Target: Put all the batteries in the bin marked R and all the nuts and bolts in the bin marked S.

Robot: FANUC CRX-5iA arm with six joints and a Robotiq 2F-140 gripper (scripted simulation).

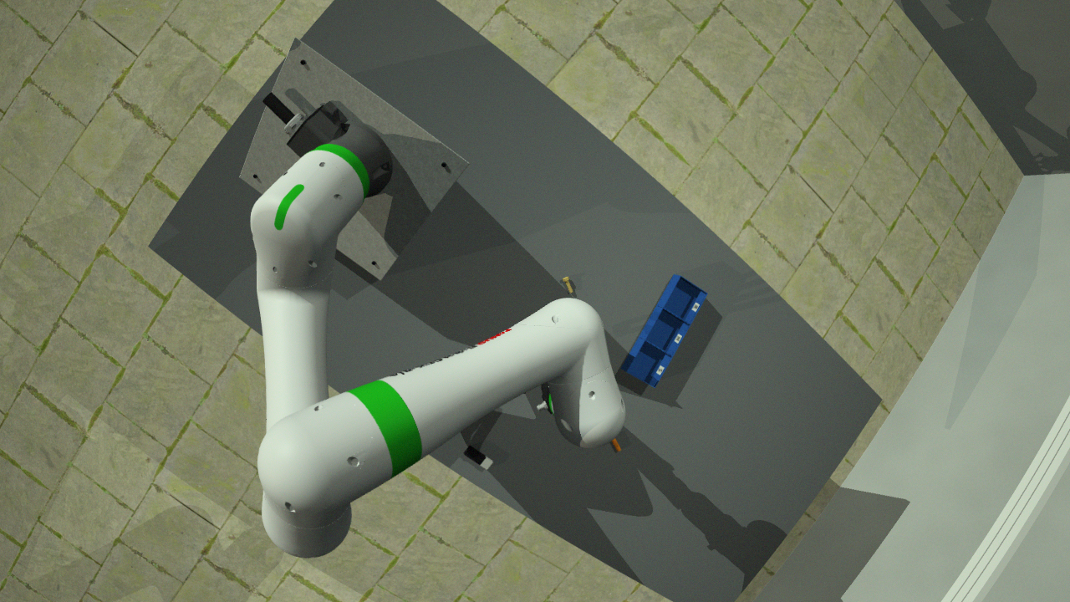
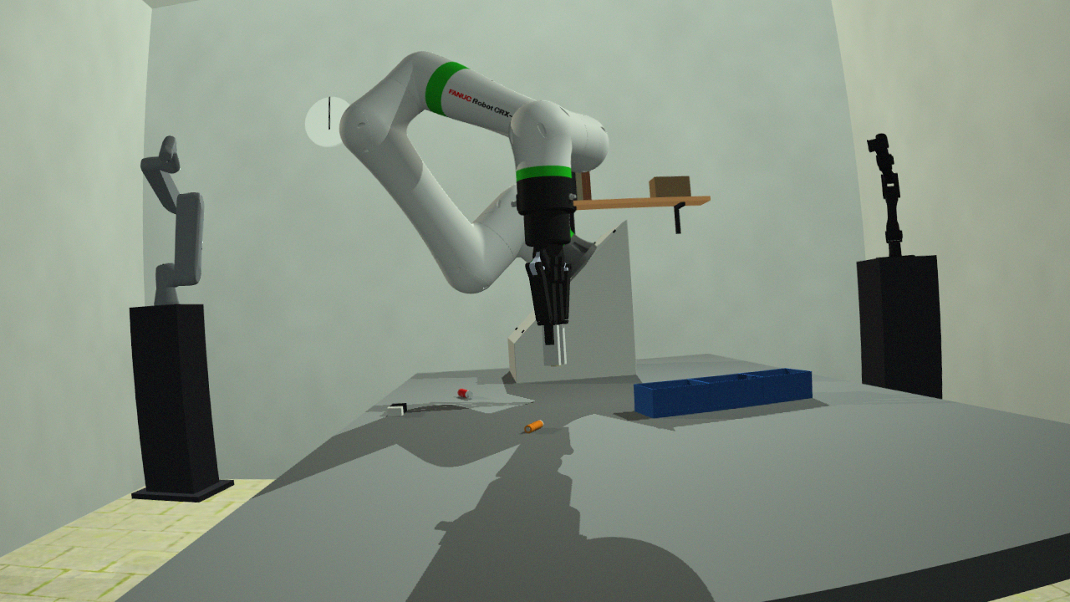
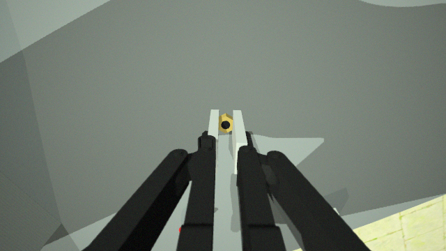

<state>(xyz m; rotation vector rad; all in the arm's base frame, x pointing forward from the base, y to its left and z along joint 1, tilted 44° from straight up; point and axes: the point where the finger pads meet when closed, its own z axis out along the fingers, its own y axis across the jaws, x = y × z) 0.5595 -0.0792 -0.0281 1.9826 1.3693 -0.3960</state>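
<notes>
Now: the yellow bolt 6 cm behind my hand, 17 cm to the left of it and 9 cm below it. Also, from my hand: red battery: 13 cm behind, 17 cm to the right, 9 cm below; black-and-white battery: 8 cm ahead, 25 cm to the right, 9 cm below; brass nut: 3 cm below.
</notes>
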